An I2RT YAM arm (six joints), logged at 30 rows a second.
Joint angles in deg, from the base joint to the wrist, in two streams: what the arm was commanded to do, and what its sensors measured. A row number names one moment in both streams.
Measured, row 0:
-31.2 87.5 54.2 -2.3 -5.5 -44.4
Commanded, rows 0 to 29:
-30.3 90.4 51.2 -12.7 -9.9 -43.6
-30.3 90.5 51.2 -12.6 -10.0 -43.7
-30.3 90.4 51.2 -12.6 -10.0 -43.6
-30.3 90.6 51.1 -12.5 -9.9 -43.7
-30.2 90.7 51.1 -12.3 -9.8 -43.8
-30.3 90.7 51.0 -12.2 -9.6 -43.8
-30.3 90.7 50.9 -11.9 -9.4 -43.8
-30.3 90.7 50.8 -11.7 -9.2 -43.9
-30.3 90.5 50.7 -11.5 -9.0 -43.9
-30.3 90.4 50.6 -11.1 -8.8 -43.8
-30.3 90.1 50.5 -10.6 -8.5 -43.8
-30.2 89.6 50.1 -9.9 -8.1 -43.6
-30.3 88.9 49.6 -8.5 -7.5 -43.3
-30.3 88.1 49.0 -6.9 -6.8 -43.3
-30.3 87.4 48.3 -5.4 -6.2 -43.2
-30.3 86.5 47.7 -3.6 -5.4 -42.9
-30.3 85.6 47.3 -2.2 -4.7 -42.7
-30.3 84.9 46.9 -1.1 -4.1 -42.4
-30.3 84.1 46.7 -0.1 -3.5 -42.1
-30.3 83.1 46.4 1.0 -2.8 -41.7
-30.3 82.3 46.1 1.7 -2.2 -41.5
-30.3 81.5 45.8 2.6 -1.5 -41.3
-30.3 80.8 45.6 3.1 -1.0 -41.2
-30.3 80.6 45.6 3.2 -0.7 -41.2
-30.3 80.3 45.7 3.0 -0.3 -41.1
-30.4 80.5 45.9 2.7 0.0 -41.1
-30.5 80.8 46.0 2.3 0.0 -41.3
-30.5 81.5 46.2 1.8 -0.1 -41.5
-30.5 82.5 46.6 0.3 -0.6 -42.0
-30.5 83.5 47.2 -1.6 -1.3 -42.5
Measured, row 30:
-30.4 81.5 46.8 4.1 -1.1 -42.9
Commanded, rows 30 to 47:
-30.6 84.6 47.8 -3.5 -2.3 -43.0
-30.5 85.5 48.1 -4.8 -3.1 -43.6
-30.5 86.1 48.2 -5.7 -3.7 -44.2
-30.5 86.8 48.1 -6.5 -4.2 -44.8
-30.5 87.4 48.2 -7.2 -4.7 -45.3
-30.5 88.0 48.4 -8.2 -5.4 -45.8
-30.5 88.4 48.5 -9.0 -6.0 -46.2
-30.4 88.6 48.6 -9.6 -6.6 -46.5
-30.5 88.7 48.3 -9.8 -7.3 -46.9
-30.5 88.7 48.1 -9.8 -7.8 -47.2
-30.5 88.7 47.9 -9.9 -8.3 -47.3
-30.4 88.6 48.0 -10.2 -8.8 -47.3
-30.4 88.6 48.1 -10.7 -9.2 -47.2
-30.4 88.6 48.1 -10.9 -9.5 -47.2
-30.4 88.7 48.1 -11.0 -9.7 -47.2
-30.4 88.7 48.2 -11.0 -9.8 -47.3
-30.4 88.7 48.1 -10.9 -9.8 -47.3
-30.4 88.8 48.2 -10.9 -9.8 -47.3
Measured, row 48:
-31.1 85.7 50.2 1.4 -4.9 -48.1
